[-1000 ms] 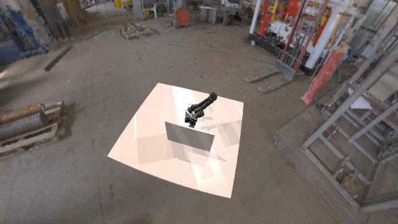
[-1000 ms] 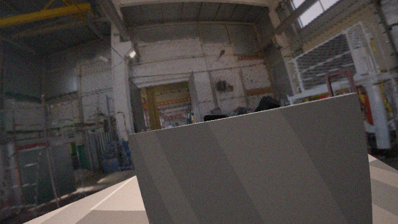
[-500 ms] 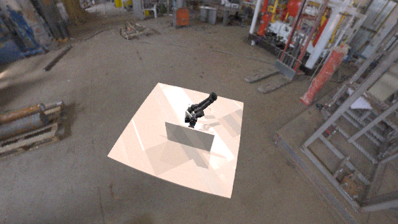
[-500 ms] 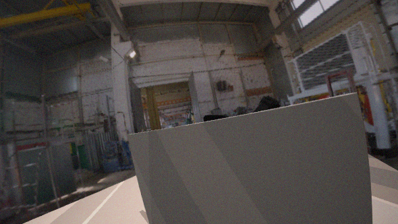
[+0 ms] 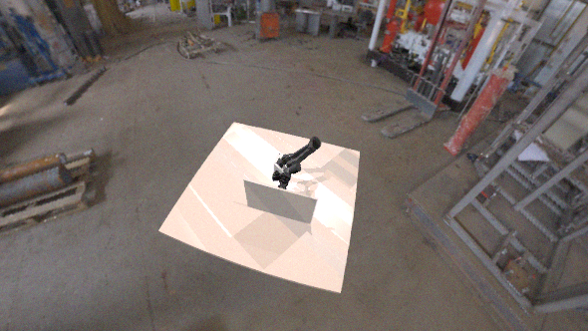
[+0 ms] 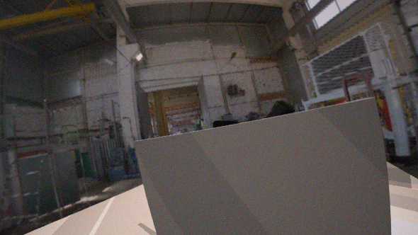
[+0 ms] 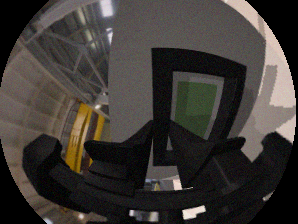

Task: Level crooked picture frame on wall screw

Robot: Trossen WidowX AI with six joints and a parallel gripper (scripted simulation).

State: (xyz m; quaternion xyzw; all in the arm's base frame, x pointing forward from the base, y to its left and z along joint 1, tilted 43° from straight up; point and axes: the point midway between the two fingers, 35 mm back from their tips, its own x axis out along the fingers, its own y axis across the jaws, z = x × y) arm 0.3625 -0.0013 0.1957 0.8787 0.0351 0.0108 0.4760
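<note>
My gripper tip is 1 cm short of the picture frame, 1 cm to the left of it and 5 cm above it. Round my gripper tip: wall panel 2 cm ahead, 7 cm below.
</note>
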